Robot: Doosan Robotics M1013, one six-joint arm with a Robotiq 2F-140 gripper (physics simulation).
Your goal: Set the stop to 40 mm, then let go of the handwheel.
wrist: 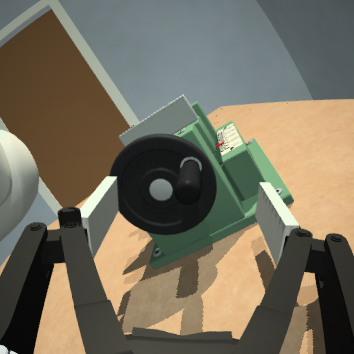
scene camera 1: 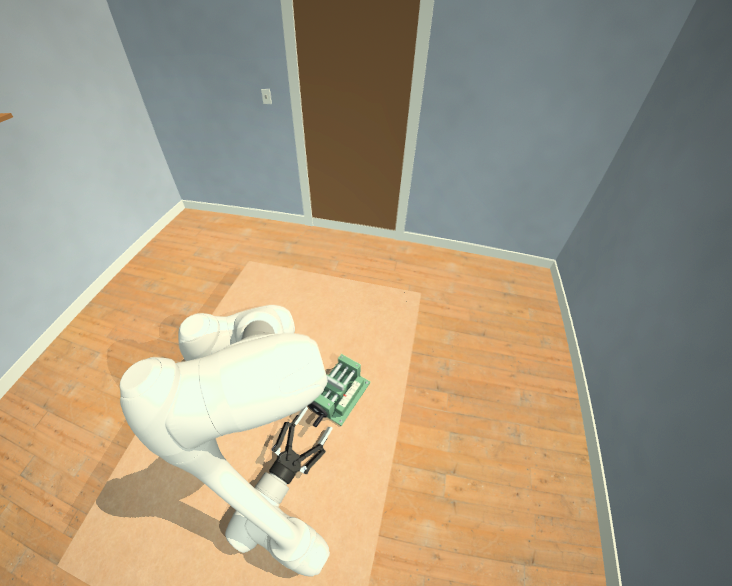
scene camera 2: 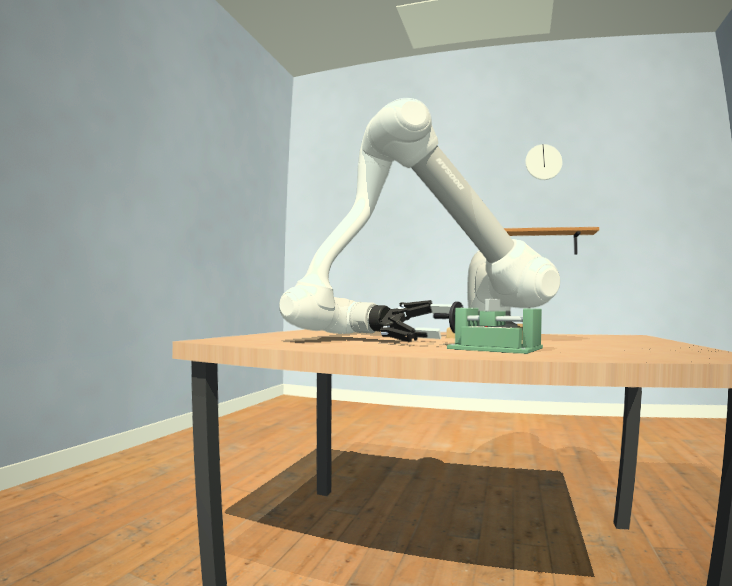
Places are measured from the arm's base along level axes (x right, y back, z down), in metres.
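Pixels of known places: gripper, between the fingertips: (wrist: pixel 187 196) (scene camera 1: pixel 318 417) (scene camera 2: pixel 447 321).
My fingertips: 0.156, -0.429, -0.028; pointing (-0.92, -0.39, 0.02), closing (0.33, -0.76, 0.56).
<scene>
Ahead of a thing's pixels: the offset from my fingertips to its top centre, as dx, dy, dz. "spot": to the spot under its first point.
The green stop unit @(-0.122, -0.054, -0.037) (scene camera 1: pixel 360 391) (scene camera 2: pixel 488 337) (wrist: pixel 200 235) stands on the table. Its black handwheel @(spot: -0.022, -0.038, -0.012) (scene camera 2: pixel 456 317) (wrist: pixel 140 215) faces my gripper, with the crank handle @(+0.014, -0.005, -0.025) (scene camera 1: pixel 317 421) (wrist: pixel 188 187) at the upper right of the hub in the wrist view. The grey stop plate @(-0.112, -0.041, -0.060) (scene camera 1: pixel 335 383) (scene camera 2: pixel 492 303) (wrist: pixel 162 120) rises behind the wheel. A red pointer @(spot: -0.087, -0.077, +0.009) (wrist: pixel 220 145) lies at the white scale @(spot: -0.098, -0.094, +0.010) (scene camera 1: pixel 349 394) (wrist: pixel 230 138); its reading is too small to tell. My gripper (scene camera 1: pixel 313 425) (scene camera 2: pixel 436 322) (wrist: pixel 187 196) is open. Its fingertips stand just before the wheel, the left one near the rim, the right one farther off.
The table (scene camera 1: pixel 366 317) (scene camera 2: pixel 366 364) (wrist: pixel 320 150) bears the unit. The white arm (scene camera 1: pixel 244 391) (scene camera 2: pixel 470 207) (wrist: pixel 15 180) arches above the table and its upper part passes close to the unit in the first scene view. A wall shelf (scene camera 2: pixel 552 231) is behind the arm.
</scene>
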